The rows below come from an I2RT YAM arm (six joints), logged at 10 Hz.
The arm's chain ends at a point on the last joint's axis. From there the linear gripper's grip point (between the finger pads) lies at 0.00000 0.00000 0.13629 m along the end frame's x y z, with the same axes.
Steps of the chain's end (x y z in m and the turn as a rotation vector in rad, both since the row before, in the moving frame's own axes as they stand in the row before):
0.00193 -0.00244 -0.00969 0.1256 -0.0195 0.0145
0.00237 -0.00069 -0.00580 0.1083 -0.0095 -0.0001
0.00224 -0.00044 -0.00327 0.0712 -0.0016 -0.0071
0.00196 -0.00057 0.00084 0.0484 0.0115 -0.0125
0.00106 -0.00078 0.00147 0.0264 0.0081 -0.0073
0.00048 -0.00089 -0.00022 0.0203 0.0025 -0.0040
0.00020 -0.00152 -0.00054 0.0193 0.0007 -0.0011
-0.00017 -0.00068 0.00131 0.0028 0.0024 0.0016
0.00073 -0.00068 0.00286 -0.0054 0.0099 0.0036
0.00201 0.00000 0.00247 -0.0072 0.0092 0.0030
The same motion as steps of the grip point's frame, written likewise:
-0.00060 -0.01953 -0.01079 0.1256 -0.0195 0.0145
0.00108 -0.01542 -0.00660 0.1083 -0.0095 -0.0001
0.00199 -0.01013 -0.00362 0.0712 -0.0016 -0.0071
0.00349 -0.00717 0.00067 0.0484 0.0115 -0.0125
0.00215 -0.00438 0.00142 0.0264 0.0081 -0.0073
0.00082 -0.00366 -0.00025 0.0203 0.0025 -0.0040
0.00029 -0.00415 -0.00057 0.0193 0.0007 -0.0011
0.00016 -0.00106 0.00131 0.0028 0.0024 0.0016
0.00208 0.00006 0.00285 -0.0054 0.0099 0.0036
0.00326 0.00098 0.00246 -0.0072 0.0092 0.0030

